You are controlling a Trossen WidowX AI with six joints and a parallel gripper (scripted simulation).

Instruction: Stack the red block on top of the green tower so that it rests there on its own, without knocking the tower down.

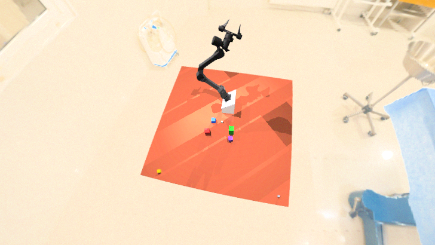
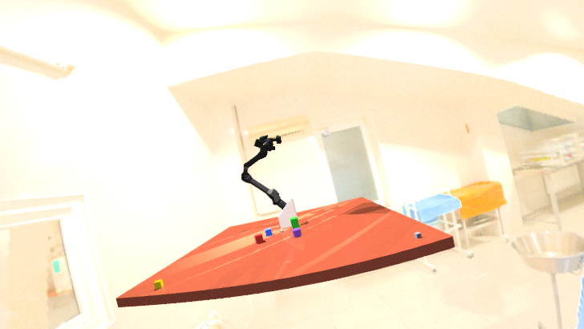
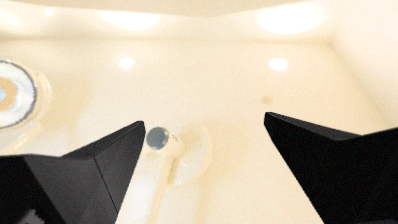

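My gripper tip is 710 mm above the red block, 600 mm short of it and 200 mm to the left of it. Also, from my gripper tip: blue block: 710 mm below, 480 mm ahead, 160 mm to the right; purple block: 710 mm below, 650 mm ahead, 20 mm to the left; yellow block: 1010 mm ahead, 710 mm below, 580 mm to the right.
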